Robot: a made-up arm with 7 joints.
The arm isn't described. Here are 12 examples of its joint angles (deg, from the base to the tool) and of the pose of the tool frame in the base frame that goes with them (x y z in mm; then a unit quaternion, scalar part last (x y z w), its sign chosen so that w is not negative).
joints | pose
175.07 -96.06 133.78 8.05 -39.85 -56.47 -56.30 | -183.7 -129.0 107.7 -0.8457 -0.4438 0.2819 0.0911
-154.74 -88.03 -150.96 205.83 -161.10 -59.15 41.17 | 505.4 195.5 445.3 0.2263 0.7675 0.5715 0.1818
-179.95 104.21 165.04 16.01 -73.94 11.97 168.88 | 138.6 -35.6 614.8 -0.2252 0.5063 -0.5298 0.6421
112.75 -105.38 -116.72 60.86 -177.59 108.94 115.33 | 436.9 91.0 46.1 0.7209 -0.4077 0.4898 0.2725
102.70 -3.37 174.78 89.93 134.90 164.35 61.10 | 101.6 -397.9 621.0 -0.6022 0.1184 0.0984 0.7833
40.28 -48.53 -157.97 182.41 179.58 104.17 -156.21 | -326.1 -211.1 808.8 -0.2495 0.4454 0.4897 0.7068
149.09 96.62 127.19 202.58 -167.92 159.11 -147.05 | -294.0 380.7 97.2 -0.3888 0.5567 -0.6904 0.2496
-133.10 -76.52 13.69 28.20 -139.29 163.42 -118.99 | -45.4 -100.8 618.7 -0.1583 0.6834 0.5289 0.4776
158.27 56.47 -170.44 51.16 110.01 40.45 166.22 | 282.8 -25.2 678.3 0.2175 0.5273 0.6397 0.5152
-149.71 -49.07 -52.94 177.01 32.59 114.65 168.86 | 360.9 225.0 754.7 0.5762 0.0283 -0.8066 0.1285
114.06 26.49 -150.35 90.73 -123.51 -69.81 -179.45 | 309.4 -54.5 677.1 -0.8305 0.2416 -0.4350 0.2503
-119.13 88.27 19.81 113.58 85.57 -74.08 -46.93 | -180.5 -412.0 -28.7 0.0051 -0.8740 -0.1361 0.4664
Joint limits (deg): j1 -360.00..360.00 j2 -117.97..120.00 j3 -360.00..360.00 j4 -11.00..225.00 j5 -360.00..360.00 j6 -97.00..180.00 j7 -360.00..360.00
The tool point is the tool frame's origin. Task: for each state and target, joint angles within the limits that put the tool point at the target. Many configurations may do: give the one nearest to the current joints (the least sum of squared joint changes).
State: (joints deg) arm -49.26 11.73 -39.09 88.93 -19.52 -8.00 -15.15
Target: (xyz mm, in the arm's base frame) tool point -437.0 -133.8 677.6
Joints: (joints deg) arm -84.11 -20.24 -66.90 84.96 -16.90 -17.06 -15.15
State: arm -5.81 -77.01 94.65 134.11 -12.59 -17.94 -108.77
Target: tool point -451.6 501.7 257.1
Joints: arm -23.43 -89.00 98.54 131.30 -12.83 -8.46 -108.77
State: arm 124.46 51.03 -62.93 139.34 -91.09 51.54 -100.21
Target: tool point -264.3 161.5 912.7
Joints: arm 149.38 28.28 -64.42 175.34 -92.73 49.90 -100.21
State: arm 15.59 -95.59 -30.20 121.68 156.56 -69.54 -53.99
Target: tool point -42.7 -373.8 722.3
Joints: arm 41.85 -68.92 -35.25 119.54 154.03 -49.99 -53.99
